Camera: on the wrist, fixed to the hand. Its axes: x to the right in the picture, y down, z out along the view.
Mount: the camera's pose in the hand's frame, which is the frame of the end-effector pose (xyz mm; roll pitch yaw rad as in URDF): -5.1 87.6 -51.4 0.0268 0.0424 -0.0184
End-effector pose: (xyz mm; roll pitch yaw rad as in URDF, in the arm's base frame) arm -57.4 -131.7 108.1 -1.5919 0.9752 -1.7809
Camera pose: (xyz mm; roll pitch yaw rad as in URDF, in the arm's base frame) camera -93.9 -47.8 63.8 -1.6245 0.9547 -1.8536
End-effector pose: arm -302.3 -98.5 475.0 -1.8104 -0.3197 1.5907
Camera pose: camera -232.0 -79.0 404.2 -1.7704 -0.3474 1.5515
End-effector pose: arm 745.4 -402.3 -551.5 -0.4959 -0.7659 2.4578
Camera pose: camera 668.3 -407.3 -617.7 -0.4352 -0.7367 2.4087
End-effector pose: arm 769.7 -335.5 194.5 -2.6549 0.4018 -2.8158
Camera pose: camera 740.0 -238.4 200.6 -2.6291 0.3557 -2.8196
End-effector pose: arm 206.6 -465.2 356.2 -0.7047 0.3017 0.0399
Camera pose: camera 171.9 -433.1 266.1 -0.6909 0.3218 -0.0038
